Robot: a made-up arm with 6 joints.
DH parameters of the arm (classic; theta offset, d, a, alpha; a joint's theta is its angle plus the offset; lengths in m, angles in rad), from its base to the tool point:
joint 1: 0 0.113 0 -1.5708
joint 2: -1.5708 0 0.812 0
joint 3: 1.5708 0.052 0 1.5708
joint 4: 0 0.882 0 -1.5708
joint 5: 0 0 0 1.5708
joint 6: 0 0.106 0 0
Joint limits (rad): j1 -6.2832..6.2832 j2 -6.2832..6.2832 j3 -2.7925..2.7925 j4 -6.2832..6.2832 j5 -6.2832..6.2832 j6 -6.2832..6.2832
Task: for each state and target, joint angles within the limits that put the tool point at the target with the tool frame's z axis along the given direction. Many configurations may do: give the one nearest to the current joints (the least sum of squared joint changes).
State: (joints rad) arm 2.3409 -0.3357 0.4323 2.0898 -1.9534 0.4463
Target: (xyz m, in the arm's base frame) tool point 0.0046 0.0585 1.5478 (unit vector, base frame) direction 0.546 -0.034 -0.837
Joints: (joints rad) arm 1.5912 -0.4297 0.9022 2.1294 -2.4432 0.4463
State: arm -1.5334 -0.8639 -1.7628 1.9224 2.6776 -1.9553
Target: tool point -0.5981 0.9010 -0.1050 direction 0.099 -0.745 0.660
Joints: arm -0.9700 -0.9790 -1.5892 1.0271 3.5494 -1.9553
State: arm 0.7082 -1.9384 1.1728 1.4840 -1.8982 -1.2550
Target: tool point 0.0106 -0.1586 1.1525 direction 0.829 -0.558 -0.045
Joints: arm 1.3361 -1.0647 1.8059 1.3321 -1.8435 -1.2550
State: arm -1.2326 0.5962 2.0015 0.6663 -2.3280 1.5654
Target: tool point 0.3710 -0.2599 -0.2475 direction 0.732 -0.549 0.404
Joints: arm -0.7488 1.0475 2.5035 -0.1418 -2.3930 1.5654
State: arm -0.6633 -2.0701 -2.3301 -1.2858 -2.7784 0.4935
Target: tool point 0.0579 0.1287 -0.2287 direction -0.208 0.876 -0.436
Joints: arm -0.2134 -1.7518 -2.7905 -2.1187 -1.8852 0.4935
